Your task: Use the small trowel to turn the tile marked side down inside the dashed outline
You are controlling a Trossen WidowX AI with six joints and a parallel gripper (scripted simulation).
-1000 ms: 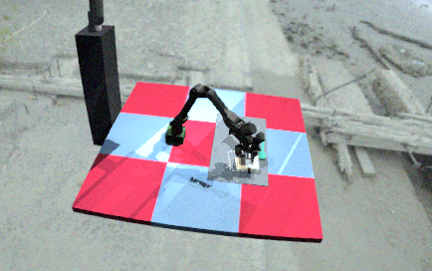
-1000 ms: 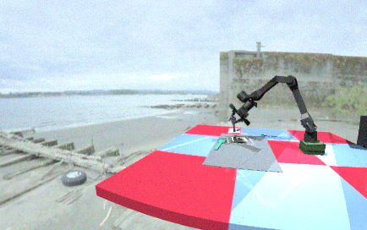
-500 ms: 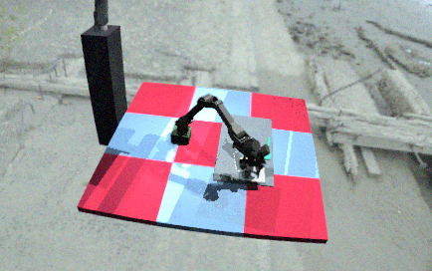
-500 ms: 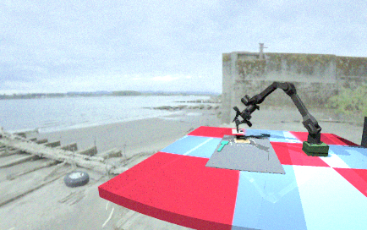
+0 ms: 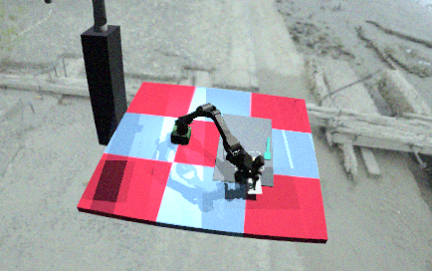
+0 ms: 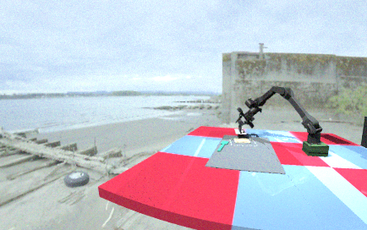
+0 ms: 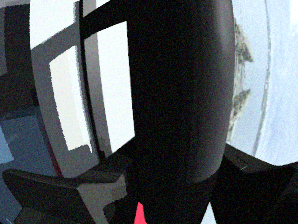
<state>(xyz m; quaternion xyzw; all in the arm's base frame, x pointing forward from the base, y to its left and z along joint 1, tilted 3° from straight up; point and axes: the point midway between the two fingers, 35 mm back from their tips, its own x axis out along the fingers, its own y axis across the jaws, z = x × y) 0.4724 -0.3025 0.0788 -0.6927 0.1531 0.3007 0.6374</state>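
Right now the small teal trowel is 320 mm to the left of my gripper tip, 80 mm below it and 40 mm ahead of it. From my gripper tip the other things lie so: grey mat (330 mm to the left, 100 mm below, 100 mm behind); white tile (170 mm to the left, 80 mm below, 60 mm behind).
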